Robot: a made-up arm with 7 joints. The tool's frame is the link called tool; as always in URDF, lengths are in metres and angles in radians. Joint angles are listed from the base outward. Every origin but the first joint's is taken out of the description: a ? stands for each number. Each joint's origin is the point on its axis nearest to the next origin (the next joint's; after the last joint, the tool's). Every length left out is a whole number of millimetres.
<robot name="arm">
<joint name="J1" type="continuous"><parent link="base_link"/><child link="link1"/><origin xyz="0 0 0.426" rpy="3.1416 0 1.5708"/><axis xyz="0 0 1"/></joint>
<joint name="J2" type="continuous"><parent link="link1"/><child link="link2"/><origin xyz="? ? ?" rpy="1.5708 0 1.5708"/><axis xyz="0 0 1"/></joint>
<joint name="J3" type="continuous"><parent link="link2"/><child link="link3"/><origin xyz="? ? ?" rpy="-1.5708 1.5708 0"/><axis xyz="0 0 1"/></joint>
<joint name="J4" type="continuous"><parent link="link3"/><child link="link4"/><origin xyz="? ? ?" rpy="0 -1.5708 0"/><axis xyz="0 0 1"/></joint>
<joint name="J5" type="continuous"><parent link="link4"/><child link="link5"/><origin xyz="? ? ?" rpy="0 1.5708 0"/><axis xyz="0 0 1"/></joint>
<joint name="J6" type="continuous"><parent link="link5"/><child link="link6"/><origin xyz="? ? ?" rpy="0 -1.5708 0"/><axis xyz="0 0 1"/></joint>
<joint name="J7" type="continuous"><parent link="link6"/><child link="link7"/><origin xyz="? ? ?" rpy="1.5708 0 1.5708"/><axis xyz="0 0 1"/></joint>
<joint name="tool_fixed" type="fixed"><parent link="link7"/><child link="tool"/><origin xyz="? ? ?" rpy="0 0 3.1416"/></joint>
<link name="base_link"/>
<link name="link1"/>
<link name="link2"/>
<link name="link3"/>
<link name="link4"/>
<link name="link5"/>
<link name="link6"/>
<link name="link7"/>
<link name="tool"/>
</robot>
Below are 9 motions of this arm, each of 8 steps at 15 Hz.
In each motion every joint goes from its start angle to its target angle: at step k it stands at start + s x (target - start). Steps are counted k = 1, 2, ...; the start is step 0. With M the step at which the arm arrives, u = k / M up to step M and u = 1 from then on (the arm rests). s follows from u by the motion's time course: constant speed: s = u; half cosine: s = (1 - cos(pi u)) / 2; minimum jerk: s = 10 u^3 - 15 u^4 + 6 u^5.
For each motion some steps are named. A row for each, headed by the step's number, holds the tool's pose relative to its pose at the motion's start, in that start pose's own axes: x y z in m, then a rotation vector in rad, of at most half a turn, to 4 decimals.
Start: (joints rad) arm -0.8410 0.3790 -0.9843 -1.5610 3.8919 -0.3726 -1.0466
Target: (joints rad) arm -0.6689 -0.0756 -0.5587 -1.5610 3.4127 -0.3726 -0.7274
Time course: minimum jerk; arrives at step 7
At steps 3, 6, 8:
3: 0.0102 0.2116 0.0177 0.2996 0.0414 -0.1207
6: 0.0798 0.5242 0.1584 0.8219 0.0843 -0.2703
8: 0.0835 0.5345 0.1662 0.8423 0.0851 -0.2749

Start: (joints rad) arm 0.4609 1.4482 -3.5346 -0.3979 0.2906 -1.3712 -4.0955
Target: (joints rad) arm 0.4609 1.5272 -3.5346 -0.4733 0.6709 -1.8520 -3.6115
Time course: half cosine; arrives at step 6
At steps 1, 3, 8:
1: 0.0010 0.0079 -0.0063 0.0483 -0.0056 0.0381
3: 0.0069 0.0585 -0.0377 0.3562 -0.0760 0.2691
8: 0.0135 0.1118 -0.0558 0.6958 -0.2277 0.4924

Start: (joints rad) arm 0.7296 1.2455 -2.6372 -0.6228 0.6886 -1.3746 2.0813
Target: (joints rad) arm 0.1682 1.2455 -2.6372 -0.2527 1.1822 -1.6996 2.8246
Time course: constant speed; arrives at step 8
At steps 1, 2, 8:
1: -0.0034 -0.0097 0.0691 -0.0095 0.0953 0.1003
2: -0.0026 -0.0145 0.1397 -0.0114 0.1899 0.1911
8: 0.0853 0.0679 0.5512 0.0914 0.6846 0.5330

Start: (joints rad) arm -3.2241 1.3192 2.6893 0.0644 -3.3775 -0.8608 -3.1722
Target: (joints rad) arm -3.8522 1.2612 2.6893 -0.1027 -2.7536 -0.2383 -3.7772
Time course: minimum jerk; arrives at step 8
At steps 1, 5, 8:
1: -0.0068 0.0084 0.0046 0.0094 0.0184 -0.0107
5: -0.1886 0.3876 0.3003 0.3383 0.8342 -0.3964
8: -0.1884 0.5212 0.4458 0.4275 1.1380 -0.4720

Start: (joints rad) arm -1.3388 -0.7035 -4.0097 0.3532 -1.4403 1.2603 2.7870
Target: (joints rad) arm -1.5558 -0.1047 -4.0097 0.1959 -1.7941 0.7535 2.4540
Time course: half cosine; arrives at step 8
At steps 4, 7, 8:
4: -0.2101 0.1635 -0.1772 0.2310 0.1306 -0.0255
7: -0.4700 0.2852 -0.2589 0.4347 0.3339 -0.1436
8: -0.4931 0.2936 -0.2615 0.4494 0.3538 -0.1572

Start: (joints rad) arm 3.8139 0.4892 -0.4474 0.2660 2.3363 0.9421 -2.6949
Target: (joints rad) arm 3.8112 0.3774 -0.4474 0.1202 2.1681 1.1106 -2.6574
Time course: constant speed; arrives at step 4
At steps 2, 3, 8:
2: -0.0742 -0.0363 -0.0199 0.0705 0.1295 -0.1157
3: -0.1116 -0.0522 -0.0268 0.1081 0.1888 -0.1755
8: -0.1488 -0.0666 -0.0317 0.1472 0.2441 -0.2366

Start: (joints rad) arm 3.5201 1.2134 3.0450 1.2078 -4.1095 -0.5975 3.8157
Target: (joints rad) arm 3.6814 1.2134 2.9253 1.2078 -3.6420 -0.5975 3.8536
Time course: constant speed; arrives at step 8
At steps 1, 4, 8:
1: 0.0083 -0.0089 -0.0081 0.0199 -0.0321 0.0690
4: 0.0335 -0.0332 -0.0314 0.0777 -0.1261 0.2776
8: 0.0670 -0.0608 -0.0603 0.1498 -0.2464 0.5590

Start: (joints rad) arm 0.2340 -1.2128 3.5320 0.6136 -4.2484 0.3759 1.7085
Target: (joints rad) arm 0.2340 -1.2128 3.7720 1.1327 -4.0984 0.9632 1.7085
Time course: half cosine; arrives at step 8
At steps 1, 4, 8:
1: -0.0099 -0.0002 0.0007 -0.0162 0.0160 0.0197
4: -0.1239 -0.0181 0.0246 -0.2152 0.1812 0.2751
8: -0.2242 -0.0615 0.0779 -0.4254 0.2995 0.5773

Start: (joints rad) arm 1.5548 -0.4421 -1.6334 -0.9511 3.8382 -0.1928 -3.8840
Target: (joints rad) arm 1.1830 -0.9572 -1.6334 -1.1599 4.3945 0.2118 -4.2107
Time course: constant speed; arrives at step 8
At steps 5, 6, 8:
5: -0.2123 -0.1704 0.0267 -0.1932 0.4070 -0.2476
6: -0.2650 -0.1928 0.0387 -0.2280 0.4914 -0.2894
8: -0.3757 -0.2246 0.0702 -0.2932 0.6609 -0.3618

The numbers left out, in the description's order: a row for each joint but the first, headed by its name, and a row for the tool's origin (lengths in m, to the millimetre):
J2: -0.015 0 0
J3: 0 -0.508 0
J4: 0.016 0 0
J5: -0.389 0 0
J6: 0 0 0
J7: -0.158 0 0
tool: 0 0 0

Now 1 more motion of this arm.
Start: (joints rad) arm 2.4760 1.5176 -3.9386 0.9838 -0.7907 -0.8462 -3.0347
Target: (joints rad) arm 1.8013 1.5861 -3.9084 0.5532 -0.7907 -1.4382 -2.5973
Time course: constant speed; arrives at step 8
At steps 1, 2, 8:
1: 0.1016 0.0067 -0.0310 -0.0170 -0.1791 -0.0226
2: 0.2066 0.0046 -0.0509 -0.0498 -0.3577 -0.0439
8: 0.7893 -0.1615 0.0691 -0.5522 -1.3505 -0.2001

